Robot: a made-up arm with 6 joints.
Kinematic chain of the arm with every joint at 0, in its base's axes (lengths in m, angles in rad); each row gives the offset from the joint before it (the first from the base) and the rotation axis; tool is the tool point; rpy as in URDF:
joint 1: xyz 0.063 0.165 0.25 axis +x
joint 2: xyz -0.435 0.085 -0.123 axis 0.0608 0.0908 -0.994
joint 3: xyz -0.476 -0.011 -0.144 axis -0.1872 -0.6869 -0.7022
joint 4: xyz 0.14 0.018 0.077 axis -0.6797 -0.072 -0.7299
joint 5: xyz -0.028 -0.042 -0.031 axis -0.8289 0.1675 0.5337
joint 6: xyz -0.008 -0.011 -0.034 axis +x
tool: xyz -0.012 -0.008 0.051 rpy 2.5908 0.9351 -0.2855
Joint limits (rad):
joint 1: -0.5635..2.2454
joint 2: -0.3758..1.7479
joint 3: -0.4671..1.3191
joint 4: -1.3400..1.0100
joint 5: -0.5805..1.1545
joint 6: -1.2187..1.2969
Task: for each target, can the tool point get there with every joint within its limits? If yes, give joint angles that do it. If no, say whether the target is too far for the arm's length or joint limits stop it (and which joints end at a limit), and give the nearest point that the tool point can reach.
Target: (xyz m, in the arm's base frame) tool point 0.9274 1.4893 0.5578
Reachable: no: too far | nearest point -0.2752 0.7886 0.3949 | short by 1.401 m
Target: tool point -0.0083 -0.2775 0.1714
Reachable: no: joint limits stop it (at a limit: joint 1, joint 2, joint 4, joint 5) | nearest point -0.3225 -0.1011 0.6782 | short by 0.622 m
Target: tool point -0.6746 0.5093 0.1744
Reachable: yes | joints 0.4913 0.6473 -0.0515 -1.0797 -0.3540 -0.1639
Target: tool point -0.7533 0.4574 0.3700
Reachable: yes | joints 0.9877 0.5294 -0.0153 0.5692 -0.4479 0.2204
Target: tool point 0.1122 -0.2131 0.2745
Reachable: no: joint limits stop it (at a limit: joint 1, joint 2, joint 4, joint 5) | nearest point -0.3167 -0.0743 0.6742 | short by 0.602 m
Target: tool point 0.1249 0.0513 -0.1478
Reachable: no: joint limits stop it (at a limit: joint 1, joint 2, joint 3, joint 4, joint 5, joint 6) | nearest point -0.2826 0.3459 -0.1889 | short by 0.504 m
